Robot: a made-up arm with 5 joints.
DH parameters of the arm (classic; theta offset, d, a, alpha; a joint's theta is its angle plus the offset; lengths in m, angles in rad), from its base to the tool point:
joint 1: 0 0.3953 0 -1.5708
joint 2: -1.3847 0 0.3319 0
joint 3: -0.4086 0 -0.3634 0
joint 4: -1.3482 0 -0.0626 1.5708
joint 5: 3.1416 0.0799 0 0
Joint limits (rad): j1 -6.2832..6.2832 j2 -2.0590..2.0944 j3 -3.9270..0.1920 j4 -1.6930..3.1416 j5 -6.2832..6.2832
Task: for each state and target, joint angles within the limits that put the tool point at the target. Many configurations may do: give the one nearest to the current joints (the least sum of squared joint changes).
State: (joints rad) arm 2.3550 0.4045 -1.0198 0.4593 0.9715
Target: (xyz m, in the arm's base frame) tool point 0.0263 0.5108 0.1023
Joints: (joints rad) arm 1.5194 0.9993 -1.2258 0.4188 0.9715
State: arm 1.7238 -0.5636 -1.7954 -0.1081 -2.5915
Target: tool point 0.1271 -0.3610 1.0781
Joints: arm 1.9093 -0.8551 -2.3702 0.0227 -2.5915
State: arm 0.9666 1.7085 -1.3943 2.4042 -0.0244
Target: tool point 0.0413 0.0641 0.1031
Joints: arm 0.9985 1.6119 -0.8174 2.4919 -0.0244
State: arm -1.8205 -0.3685 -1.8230 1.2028 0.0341
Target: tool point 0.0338 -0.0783 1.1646
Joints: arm -1.1633 -0.3167 -2.4046 0.8418 0.0341
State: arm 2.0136 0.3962 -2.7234 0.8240 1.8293
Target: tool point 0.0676 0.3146 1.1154
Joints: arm 1.3591 0.2252 -2.8149 0.8945 1.8293
